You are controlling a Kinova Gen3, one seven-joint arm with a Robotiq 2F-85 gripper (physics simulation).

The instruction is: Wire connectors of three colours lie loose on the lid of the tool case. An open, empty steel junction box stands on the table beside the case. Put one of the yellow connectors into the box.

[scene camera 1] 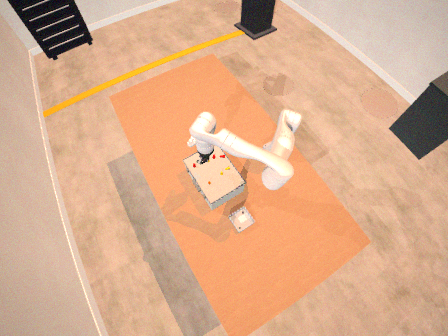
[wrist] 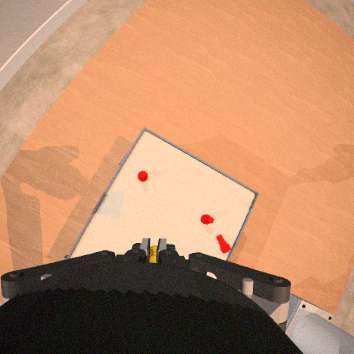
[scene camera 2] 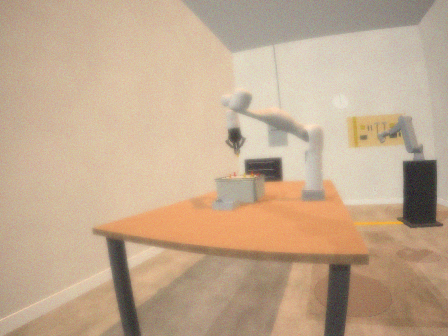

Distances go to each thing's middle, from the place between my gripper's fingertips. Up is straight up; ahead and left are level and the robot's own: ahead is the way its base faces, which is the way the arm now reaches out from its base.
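Labels:
That tool case (scene camera 1: 224, 187) is 10 mm to the left of my hand, 20 mm behind it and 190 mm below it.

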